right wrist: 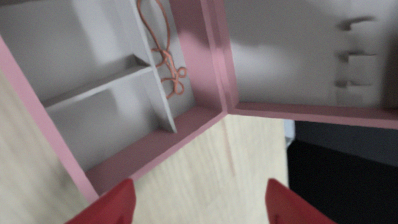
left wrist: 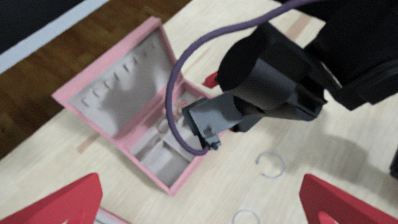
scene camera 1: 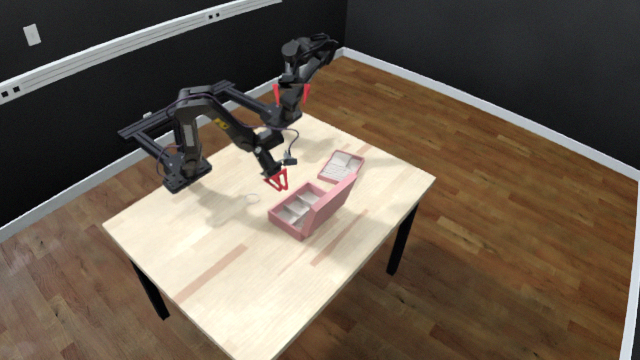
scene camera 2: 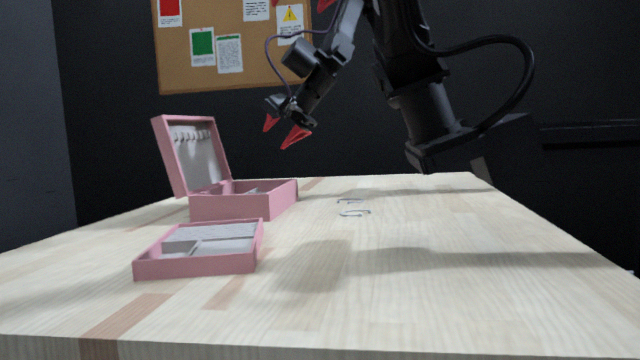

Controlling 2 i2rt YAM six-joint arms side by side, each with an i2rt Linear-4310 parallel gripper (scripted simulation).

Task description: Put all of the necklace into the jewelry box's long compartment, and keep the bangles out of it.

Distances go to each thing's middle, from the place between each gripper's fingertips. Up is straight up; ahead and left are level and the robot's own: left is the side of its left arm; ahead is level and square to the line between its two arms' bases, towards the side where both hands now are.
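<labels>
The pink tray point(scene camera 1: 340, 164) is 400 mm to the left of my right hand point(scene camera 2: 272, 140), 150 mm below it and 10 mm behind it.
My left gripper is 24 cm to the right of the pink tray, 10 cm short of it and 40 cm above it.
</labels>
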